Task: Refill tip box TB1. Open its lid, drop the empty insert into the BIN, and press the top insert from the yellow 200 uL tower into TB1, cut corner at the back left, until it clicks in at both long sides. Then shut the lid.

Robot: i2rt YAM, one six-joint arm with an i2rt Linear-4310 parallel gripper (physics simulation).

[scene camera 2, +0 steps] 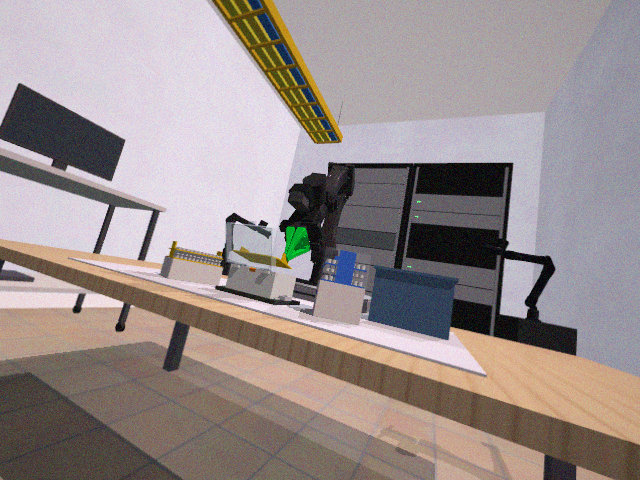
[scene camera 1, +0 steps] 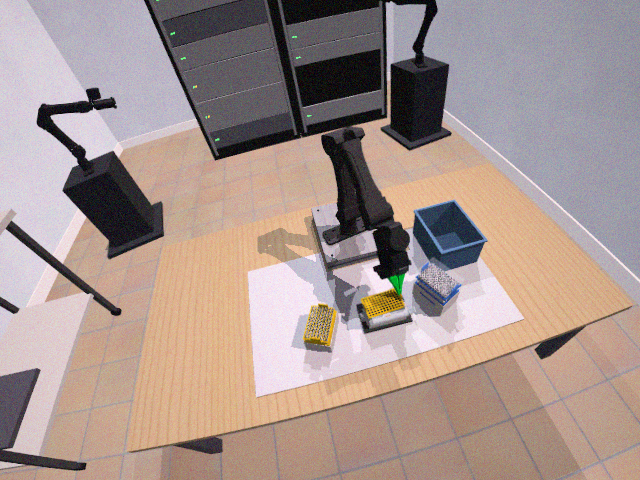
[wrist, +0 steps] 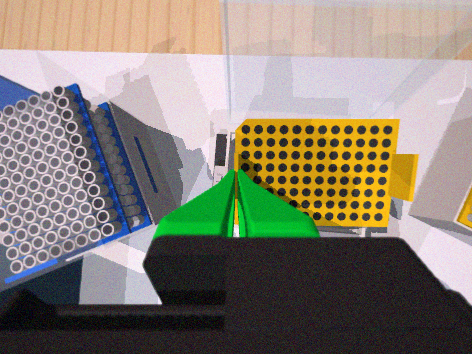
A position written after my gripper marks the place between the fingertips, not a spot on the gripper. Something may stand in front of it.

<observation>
My gripper (scene camera 2: 285, 258) holds a yellow insert (scene camera 1: 387, 301), which touches nothing else. Also in view: a 200 uL tower (scene camera 2: 340, 292) and a clear lid (wrist: 275, 66).
The yellow insert shows as well in the wrist view (wrist: 341, 172). The 200 uL tower is seen too in scene camera 1 (scene camera 1: 438, 287) and in the wrist view (wrist: 87, 174). My gripper shows as well in the wrist view (wrist: 236, 177).
</observation>
